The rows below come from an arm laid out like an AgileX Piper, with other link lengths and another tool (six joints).
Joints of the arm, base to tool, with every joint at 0 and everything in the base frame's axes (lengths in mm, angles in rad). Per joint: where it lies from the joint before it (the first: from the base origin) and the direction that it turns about. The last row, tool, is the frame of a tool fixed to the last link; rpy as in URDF.
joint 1: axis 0 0 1 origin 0 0 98.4
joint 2: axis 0 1 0 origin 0 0 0
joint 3: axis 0 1 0 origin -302.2 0 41.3
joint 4: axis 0.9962 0 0.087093 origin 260.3 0 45.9
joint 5: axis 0 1 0 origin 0 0 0
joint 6: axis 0.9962 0 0.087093 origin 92.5 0 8.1
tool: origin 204.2 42 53 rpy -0.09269 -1.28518 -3.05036
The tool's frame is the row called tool.
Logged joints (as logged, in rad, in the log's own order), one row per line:
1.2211, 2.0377, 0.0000, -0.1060, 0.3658, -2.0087
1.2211, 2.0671, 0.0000, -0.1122, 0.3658, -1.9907
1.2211, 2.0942, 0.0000, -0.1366, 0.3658, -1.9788
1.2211, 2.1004, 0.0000, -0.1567, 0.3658, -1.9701
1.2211, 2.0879, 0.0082, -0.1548, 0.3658, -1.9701
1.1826, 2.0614, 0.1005, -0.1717, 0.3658, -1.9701
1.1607, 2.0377, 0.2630, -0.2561, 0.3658, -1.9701
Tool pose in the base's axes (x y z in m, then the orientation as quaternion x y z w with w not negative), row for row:
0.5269, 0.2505, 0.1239, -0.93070, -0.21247, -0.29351, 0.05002
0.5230, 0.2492, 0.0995, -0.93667, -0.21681, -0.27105, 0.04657
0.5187, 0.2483, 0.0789, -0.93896, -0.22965, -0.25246, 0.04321
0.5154, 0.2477, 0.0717, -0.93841, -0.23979, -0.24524, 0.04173
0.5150, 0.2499, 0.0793, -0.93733, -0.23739, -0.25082, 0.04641
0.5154, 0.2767, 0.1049, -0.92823, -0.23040, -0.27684, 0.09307
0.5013, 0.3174, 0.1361, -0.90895, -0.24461, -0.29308, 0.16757
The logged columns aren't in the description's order. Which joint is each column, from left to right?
Columns, left to right: joint 5, joint 2, joint 4, joint 6, joint 1, joint 3.
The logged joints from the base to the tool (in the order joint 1, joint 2, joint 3, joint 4, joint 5, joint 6), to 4 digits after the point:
0.3658, 2.0377, -2.0087, 0.0000, 1.2211, -0.1060
0.3658, 2.0671, -1.9907, 0.0000, 1.2211, -0.1122
0.3658, 2.0942, -1.9788, 0.0000, 1.2211, -0.1366
0.3658, 2.1004, -1.9701, 0.0000, 1.2211, -0.1567
0.3658, 2.0879, -1.9701, 0.0082, 1.2211, -0.1548
0.3658, 2.0614, -1.9701, 0.1005, 1.1826, -0.1717
0.3658, 2.0377, -1.9701, 0.2630, 1.1607, -0.2561

